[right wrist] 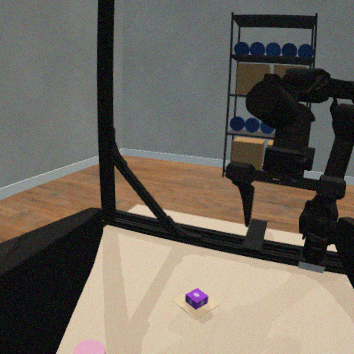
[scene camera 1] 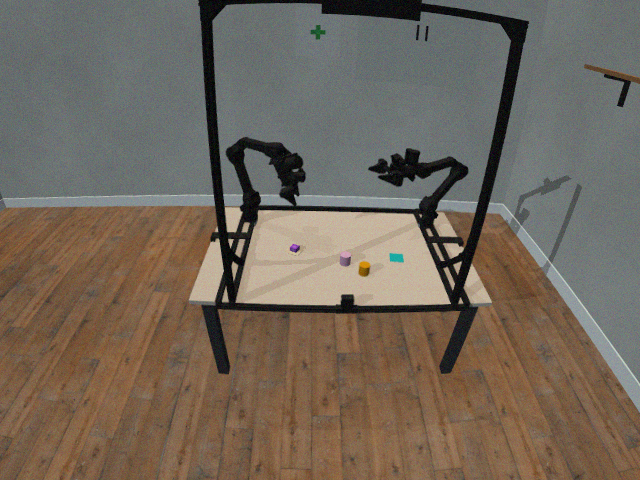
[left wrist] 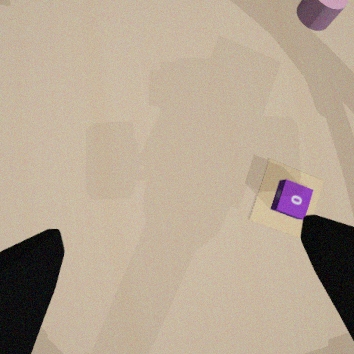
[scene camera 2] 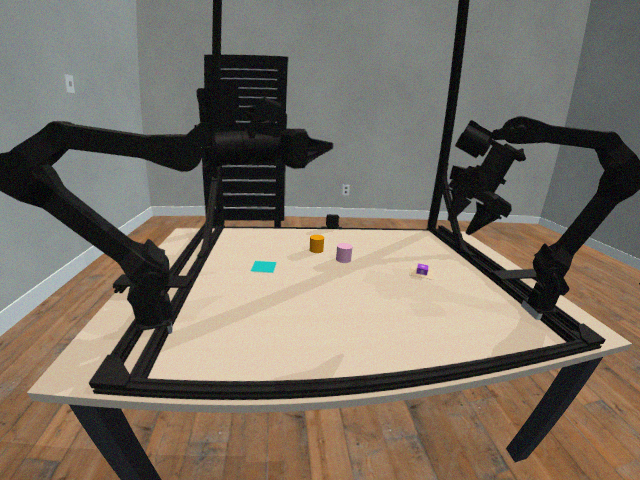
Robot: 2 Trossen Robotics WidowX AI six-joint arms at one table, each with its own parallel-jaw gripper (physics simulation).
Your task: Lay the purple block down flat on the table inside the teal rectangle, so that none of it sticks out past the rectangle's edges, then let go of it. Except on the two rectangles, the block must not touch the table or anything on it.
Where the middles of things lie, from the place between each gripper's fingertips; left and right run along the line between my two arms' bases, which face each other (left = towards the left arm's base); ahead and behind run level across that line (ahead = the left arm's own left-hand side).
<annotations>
I see the purple block (left wrist: 290,198) 180 mm below my left hand and 120 mm behind it. The rest, counted from my left hand: pale yellow rectangle (left wrist: 261,213): 180 mm below, 120 mm behind.
Now: right hand 10 cm past the purple block, 33 cm to the right of it and 33 cm above it. The rest, counted from my right hand: pale yellow rectangle (10 cm behind, 33 cm to the left, 34 cm below).
</annotations>
